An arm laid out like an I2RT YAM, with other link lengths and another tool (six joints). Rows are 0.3 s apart.
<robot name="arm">
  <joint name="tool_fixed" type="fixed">
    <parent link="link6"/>
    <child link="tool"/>
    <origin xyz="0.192 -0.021 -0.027" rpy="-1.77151 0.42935 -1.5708"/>
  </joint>
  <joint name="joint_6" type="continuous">
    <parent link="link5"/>
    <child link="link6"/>
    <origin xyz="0.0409 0 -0.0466"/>
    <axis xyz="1 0 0"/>
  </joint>
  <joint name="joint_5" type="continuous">
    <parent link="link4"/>
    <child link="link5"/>
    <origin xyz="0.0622 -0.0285 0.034"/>
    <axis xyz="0 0 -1"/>
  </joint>
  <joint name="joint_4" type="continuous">
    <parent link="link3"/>
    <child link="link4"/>
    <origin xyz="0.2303 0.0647 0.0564"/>
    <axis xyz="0 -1 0"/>
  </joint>
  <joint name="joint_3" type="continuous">
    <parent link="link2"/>
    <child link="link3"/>
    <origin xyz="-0.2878 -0.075 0"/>
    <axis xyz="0 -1 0"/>
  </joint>
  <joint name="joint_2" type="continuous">
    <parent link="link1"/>
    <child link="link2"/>
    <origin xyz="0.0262 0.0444 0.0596"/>
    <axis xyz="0 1 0"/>
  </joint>
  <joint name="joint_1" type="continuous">
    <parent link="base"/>
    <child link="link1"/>
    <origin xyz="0 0 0.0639"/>
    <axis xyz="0 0 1"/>
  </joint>
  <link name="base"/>
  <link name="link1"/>
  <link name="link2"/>
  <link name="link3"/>
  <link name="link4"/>
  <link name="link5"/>
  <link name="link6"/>
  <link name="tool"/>
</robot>
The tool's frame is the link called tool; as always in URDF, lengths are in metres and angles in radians. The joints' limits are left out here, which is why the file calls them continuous.
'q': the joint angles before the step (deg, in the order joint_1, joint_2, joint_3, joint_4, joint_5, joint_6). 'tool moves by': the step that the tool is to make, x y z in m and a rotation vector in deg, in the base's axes. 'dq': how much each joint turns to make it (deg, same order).
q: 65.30 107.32 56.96 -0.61 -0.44 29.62
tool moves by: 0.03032 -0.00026 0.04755 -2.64 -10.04 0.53
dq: 1.14 -3.51 6.21 -7.63 8.24 -6.14
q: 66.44 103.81 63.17 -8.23 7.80 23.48
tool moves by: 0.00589 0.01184 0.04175 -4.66 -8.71 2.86
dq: 4.22 0.08 9.08 -9.00 8.29 -5.55
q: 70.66 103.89 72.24 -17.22 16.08 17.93
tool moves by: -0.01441 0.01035 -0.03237 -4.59 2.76 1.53
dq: 1.59 6.14 3.86 -3.16 -0.87 0.79
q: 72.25 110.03 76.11 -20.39 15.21 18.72
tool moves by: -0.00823 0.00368 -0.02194 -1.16 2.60 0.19
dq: 0.17 2.90 0.36 0.35 -1.76 1.23
